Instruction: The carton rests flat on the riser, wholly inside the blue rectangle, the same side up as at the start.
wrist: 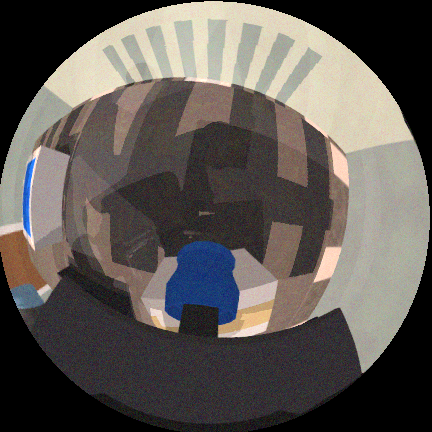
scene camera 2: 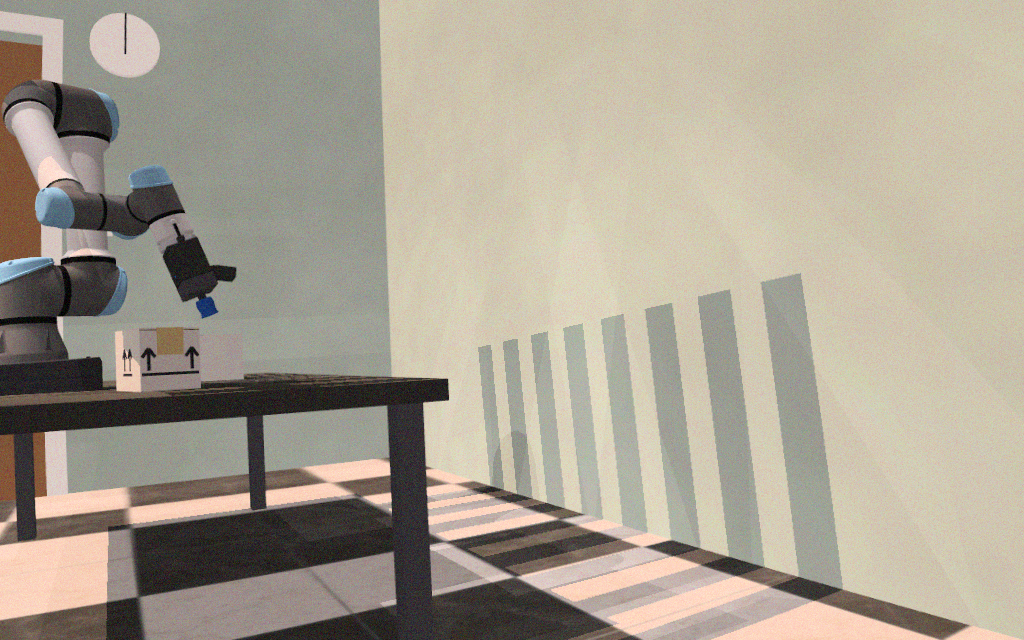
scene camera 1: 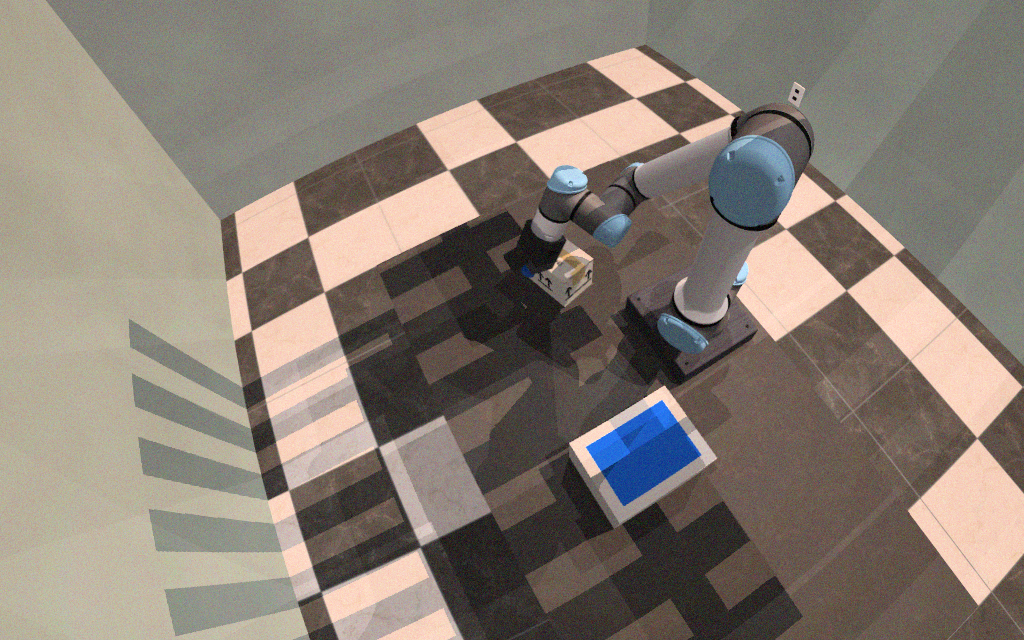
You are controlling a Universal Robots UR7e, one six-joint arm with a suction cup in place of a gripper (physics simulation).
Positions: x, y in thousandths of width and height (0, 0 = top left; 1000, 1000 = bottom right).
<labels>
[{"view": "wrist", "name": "my suction cup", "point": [471, 638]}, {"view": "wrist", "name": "carton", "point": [594, 661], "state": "on the table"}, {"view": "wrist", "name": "riser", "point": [105, 395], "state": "on the table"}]
</labels>
